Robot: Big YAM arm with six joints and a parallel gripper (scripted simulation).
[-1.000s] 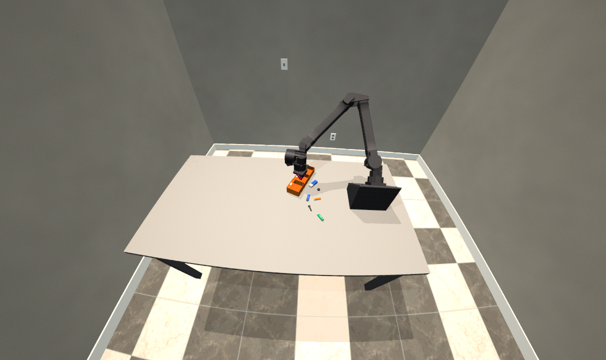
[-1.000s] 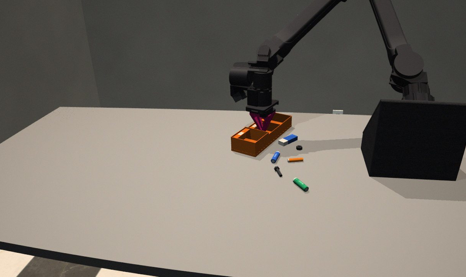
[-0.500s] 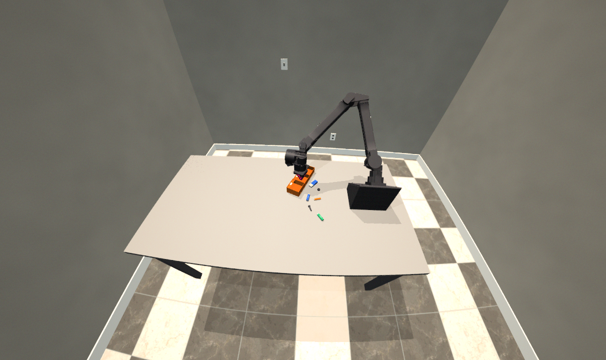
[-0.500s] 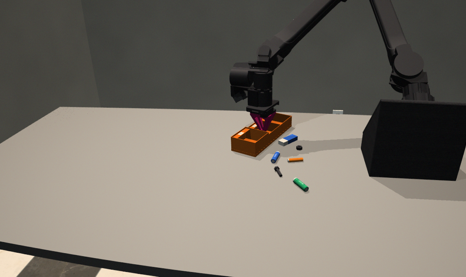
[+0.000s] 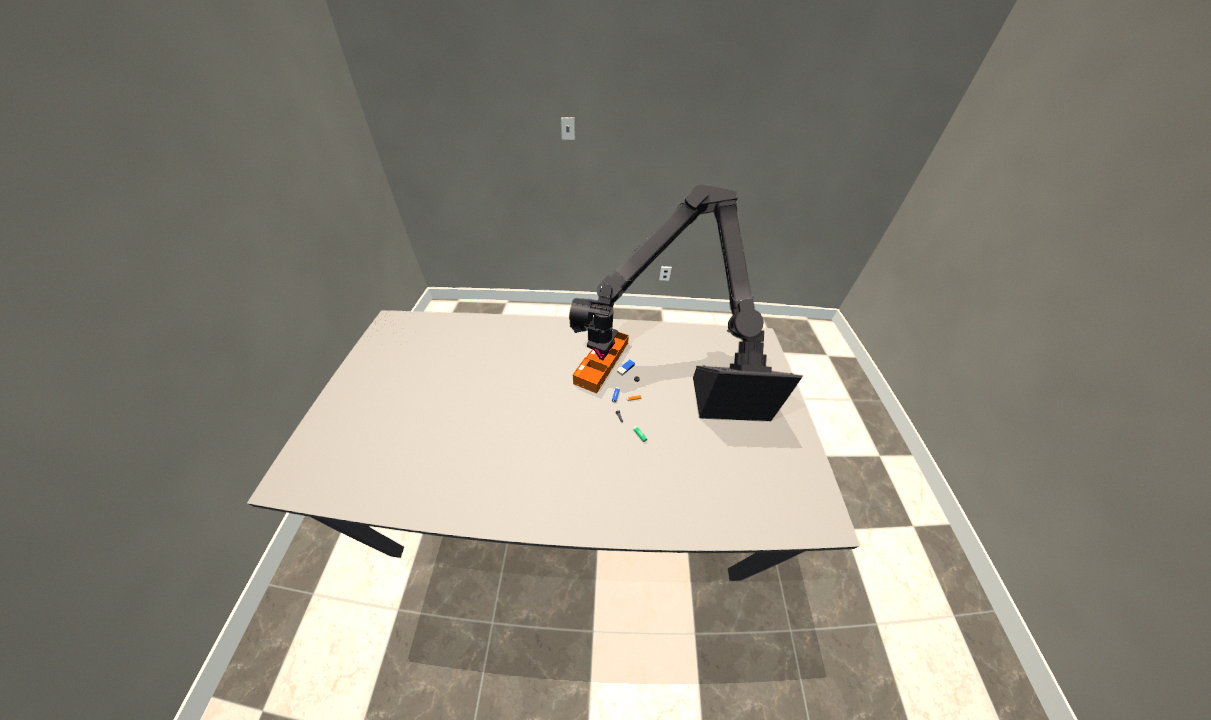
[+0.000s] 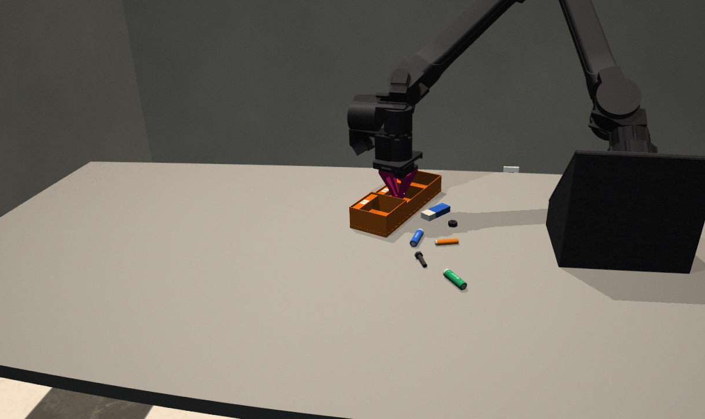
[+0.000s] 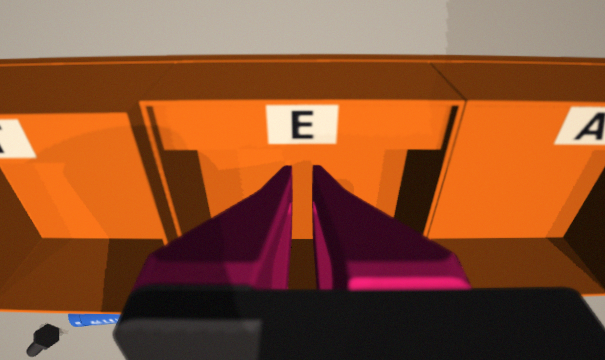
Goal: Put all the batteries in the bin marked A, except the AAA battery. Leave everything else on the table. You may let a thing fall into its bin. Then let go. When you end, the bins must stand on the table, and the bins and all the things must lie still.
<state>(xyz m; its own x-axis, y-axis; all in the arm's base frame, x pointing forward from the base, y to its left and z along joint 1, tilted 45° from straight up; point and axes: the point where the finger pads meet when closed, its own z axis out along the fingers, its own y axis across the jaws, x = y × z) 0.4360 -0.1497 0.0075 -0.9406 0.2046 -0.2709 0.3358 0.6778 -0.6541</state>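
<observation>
Right now the orange bin row is right at my hand. The rest, counted from my hand: eraser: 80 mm behind, 20 mm to the left, 20 mm below; blue battery: 60 mm behind, 140 mm to the left, 20 mm below; black nut: 120 mm behind, 60 mm to the left, 20 mm below.
</observation>
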